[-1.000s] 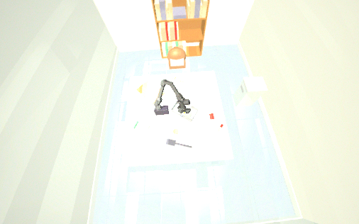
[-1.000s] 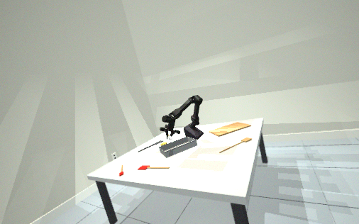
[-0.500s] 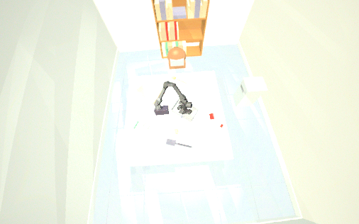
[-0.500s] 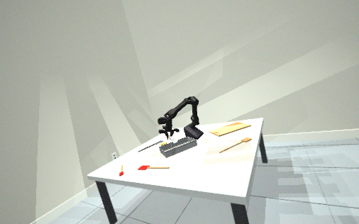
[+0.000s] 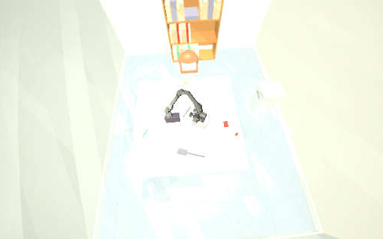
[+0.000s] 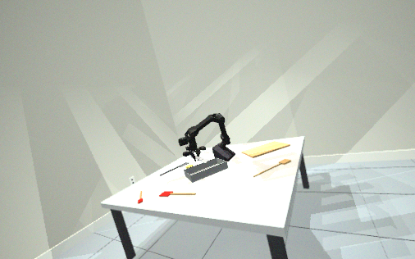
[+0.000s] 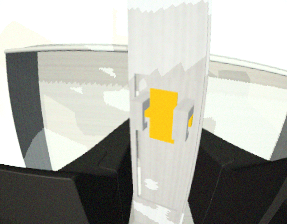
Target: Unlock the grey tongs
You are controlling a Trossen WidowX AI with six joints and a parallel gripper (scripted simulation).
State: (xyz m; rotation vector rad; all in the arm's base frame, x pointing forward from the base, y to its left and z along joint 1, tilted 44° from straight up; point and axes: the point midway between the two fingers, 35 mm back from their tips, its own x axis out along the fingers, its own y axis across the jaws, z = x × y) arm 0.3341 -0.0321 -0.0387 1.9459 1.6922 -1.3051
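The grey roasting tin lies 70 mm to the left of my gripper tip and 70 mm below it. From my gripper tip the other things lie so: dark thin tool (100 mm behind, 370 mm to the right, 90 mm below); red spatula (350 mm ahead, 50 mm to the left, 90 mm below); yellow lock piece (10 mm behind, 20 mm to the right, 40 mm above).
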